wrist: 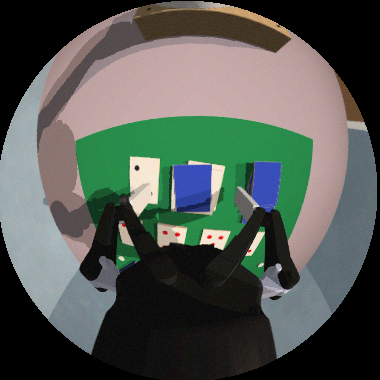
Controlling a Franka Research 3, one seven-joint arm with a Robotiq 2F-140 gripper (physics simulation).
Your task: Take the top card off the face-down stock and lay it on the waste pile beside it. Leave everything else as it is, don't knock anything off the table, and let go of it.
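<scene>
A blue-backed card [192, 187] lies face down on the waste pile [218, 182], whose pale cards stick out to the right of it and behind it. The face-down stock [266, 182], a blue-backed stack fanned a little toward the near side, lies to the right. My gripper [192, 192] is open wide and empty. Its left fingertip is left of the blue card, over the pale card there, and its right fingertip is between the waste pile and the stock, in front of the stock's near left part in this view.
A white card with black pips [144, 172] lies left of the waste pile. Face-up cards with red pips [171, 233] [215, 236] lie in a row nearer the gripper body, partly hidden. All lie on a green mat [200, 135]. A wooden block [210, 27] stands at the far edge.
</scene>
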